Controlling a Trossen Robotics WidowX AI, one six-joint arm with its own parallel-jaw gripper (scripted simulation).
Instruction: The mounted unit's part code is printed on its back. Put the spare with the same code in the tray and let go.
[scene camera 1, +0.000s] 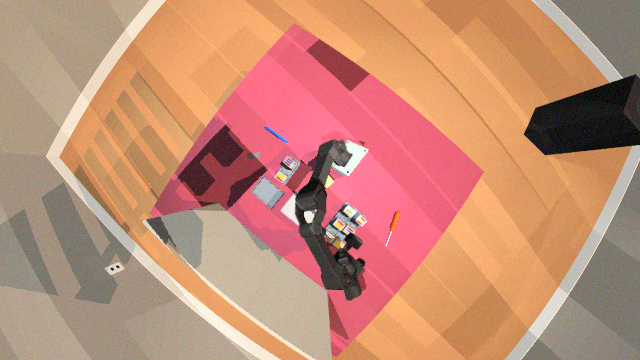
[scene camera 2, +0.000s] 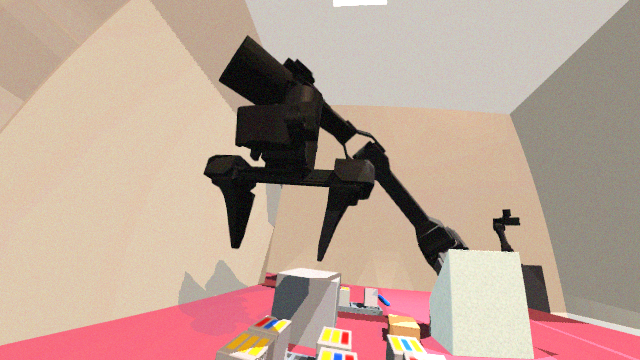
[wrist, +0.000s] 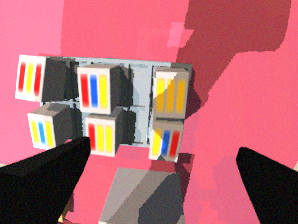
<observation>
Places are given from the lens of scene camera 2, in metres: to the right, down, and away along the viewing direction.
gripper (scene camera 2: 274, 255): -0.05, 0.08, 0.18
mounted unit (scene camera 2: 309, 298): -0.02, 0.18, 0.27
</observation>
